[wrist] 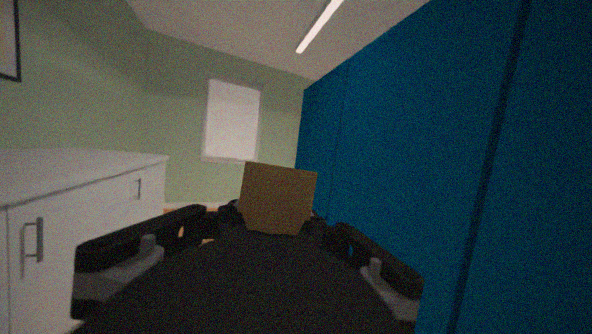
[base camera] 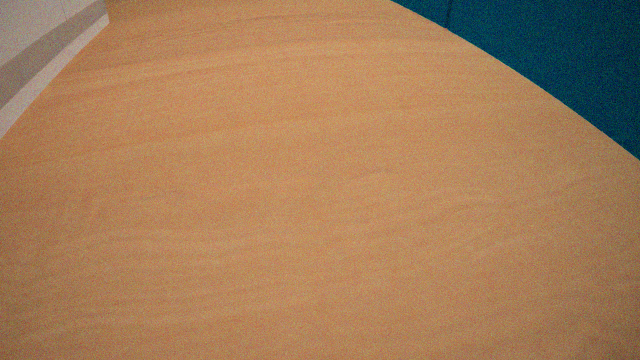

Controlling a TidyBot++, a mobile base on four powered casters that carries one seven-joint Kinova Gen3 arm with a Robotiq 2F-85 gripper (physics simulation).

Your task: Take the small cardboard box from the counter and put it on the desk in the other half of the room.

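Frame: origin at the arm's base, x down, y right, z back, level; metres.
Seen in the pictures: gripper, fingertip midpoint: (wrist: pixel 273 209).
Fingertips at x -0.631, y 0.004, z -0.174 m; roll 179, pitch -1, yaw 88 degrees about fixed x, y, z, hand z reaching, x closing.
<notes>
A point is followed by its place in that frame.
The small cardboard box (wrist: pixel 278 197) @(x -0.657, y 0.005, z -0.125 m) is brown and sits between the fingertips of my gripper (wrist: pixel 273 209) @(x -0.631, y 0.004, z -0.174 m) in the wrist view. The gripper is shut on it, and the box is held up in front of the hand, slightly tilted in the picture. The lower part of the box is hidden behind the dark gripper body. A white counter (wrist: pixel 90 200) @(x -0.383, y -0.748, z -0.800 m) with drawer handles stands at the left of the wrist view. The desk does not show in either view. The gripper and the box do not show in the base view.
A blue partition (wrist: pixel 410 140) @(x -0.816, y 0.677, z -0.837 m) (base camera: pixel 560 55) @(x 0.282, y 0.656, z -0.912 m) runs along the right side in both views. A white cabinet base (base camera: pixel 45 45) @(x 0.293, y -0.865, z -1.006 m) is at the upper left of the base view, beside the wood floor (base camera: pixel 320 200) @(x 0.396, y 0.000, z -0.461 m). A green wall with a white window (wrist: pixel 232 120) @(x -1.059, y -0.766, z -2.919 m) stands ahead.
</notes>
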